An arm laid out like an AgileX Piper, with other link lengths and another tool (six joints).
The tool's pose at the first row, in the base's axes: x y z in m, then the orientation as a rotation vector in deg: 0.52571, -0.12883, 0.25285, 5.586, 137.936, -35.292
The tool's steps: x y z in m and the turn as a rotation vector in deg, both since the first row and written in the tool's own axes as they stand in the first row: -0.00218, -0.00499, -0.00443, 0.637, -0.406, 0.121; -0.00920, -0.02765, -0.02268, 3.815, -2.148, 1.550; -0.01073, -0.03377, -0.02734, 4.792, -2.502, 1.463; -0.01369, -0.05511, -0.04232, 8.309, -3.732, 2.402; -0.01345, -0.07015, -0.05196, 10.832, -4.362, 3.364
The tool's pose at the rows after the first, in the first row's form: 0.52381, -0.13107, 0.25923, 5.866, 137.338, -35.969; 0.51396, -0.14231, 0.28516, 8.319, 134.425, -38.945; 0.51116, -0.14550, 0.29175, 8.504, 133.789, -40.107; 0.50026, -0.15739, 0.31245, 10.650, 131.236, -43.671; 0.49126, -0.16638, 0.32500, 12.596, 129.525, -46.083
